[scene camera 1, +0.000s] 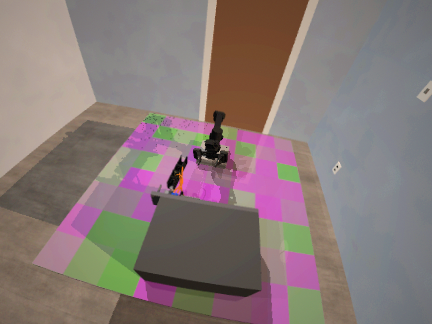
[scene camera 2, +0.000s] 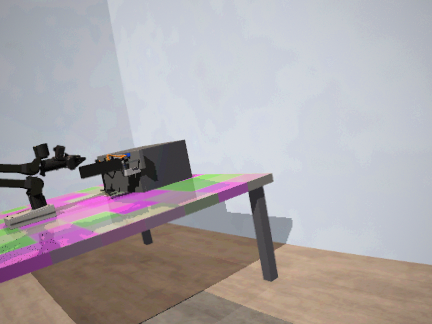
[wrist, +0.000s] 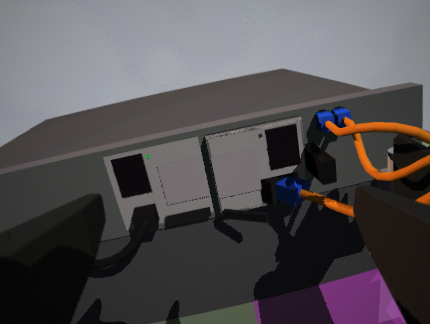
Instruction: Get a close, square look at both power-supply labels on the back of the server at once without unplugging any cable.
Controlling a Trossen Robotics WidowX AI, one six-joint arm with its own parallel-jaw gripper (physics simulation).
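Frame: origin at the arm's base, x right, y down, z ahead, level; millimetres.
Where they show: gripper, fingertip midpoint: (scene camera 1: 206, 165) (scene camera 2: 83, 157) (wrist: 230, 203); arm's base, link origin: (scene camera 2: 39, 207).
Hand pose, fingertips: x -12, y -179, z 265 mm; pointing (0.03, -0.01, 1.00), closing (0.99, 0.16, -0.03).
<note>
Each offset is from my fingertips to the top centre of the thing. "spot": to the spot under its first point. Level surfaces: height alone.
The dark grey server (scene camera 1: 198, 241) (scene camera 2: 163, 159) (wrist: 197, 103) lies on the chequered table @(dy +227 mm) (scene camera 1: 298, 238) (scene camera 2: 208, 189). The wrist view faces its back, a little tilted. There the left power supply @(spot: dx -60, dy +60, dz +185 mm) (wrist: 159, 180) carries a pale label @(spot: dx -38, dy +64, dz +185 mm) (wrist: 183, 180), and the right power supply (wrist: 249, 161) carries its own label @(spot: dx +9, dy +61, dz +179 mm) (wrist: 234, 170). A black power cable @(spot: dx -84, dy +92, dz +154 mm) (wrist: 138, 233) is plugged in under the left unit. A blue plug @(dx +55, dy +81, dz +177 mm) (wrist: 291, 189) on an orange cable @(spot: dx +79, dy +88, dz +138 mm) (wrist: 329, 202) sits at the right unit. My gripper (scene camera 1: 210, 162) (scene camera 2: 80, 159) is open and empty, a short way off the server's back.
Two blue connectors @(spot: dx +100, dy +30, dz +179 mm) (wrist: 331, 117) with orange cables @(spot: dx +109, dy +48, dz +91 mm) (scene camera 1: 180, 180) sit at the back's upper right. A black cable arm (scene camera 1: 177, 171) (scene camera 2: 102, 167) sticks out from the server's back towards my base. A brown door (scene camera 1: 253, 64) stands behind the arm.
</note>
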